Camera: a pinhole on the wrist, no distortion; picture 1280 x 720 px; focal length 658.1 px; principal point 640.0 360.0 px. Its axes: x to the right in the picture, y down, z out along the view. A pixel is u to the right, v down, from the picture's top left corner.
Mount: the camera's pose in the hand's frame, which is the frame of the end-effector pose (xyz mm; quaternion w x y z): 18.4 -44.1 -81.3 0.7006 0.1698 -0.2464 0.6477
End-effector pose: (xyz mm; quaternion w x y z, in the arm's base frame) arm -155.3 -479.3 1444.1 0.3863 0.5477 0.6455 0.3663
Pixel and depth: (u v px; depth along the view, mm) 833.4 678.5 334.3
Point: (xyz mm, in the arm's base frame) 18.7 -663.3 1240.7
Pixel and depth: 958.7 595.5 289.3
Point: 27.1 -592.2 1286.0
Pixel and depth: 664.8 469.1 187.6
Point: -144.1 -529.3 1290.4
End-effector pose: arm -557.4 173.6 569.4 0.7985 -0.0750 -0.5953 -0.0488
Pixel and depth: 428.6 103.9 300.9
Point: -695.3 -102.5 710.9
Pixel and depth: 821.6 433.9 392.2
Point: -887.1 59.7 596.1
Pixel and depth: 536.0 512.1 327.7
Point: -773.4 -57.8 532.6
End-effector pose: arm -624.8 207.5 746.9 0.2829 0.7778 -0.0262 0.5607
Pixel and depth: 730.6 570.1 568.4
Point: -254.8 182.1 341.6
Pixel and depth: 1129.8 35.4 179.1
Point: -449.4 198.7 776.6
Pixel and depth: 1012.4 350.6 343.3
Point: -335.7 121.9 639.4
